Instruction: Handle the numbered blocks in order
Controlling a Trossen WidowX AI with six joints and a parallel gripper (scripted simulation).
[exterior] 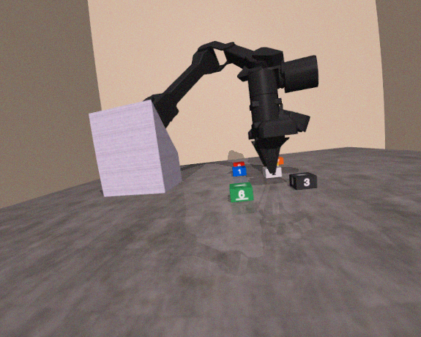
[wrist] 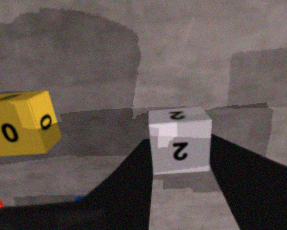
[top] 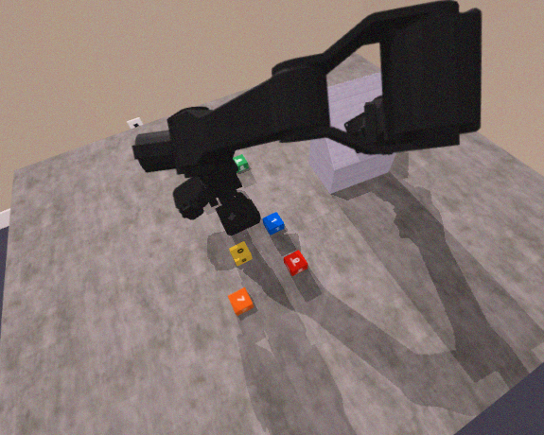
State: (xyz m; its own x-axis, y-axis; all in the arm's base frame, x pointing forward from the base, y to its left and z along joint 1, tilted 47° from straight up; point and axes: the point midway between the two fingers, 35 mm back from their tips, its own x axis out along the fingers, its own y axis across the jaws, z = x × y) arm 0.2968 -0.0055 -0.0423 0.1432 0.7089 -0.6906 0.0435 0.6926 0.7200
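My gripper tip is now right at the white 2 block. Also, from my gripper tip: black 3 block: 2 cm ahead, 10 cm to the right; then yellow 0 block: 2 cm ahead, 9 cm to the left; then blue 1 block: 6 cm behind, 7 cm to the left.
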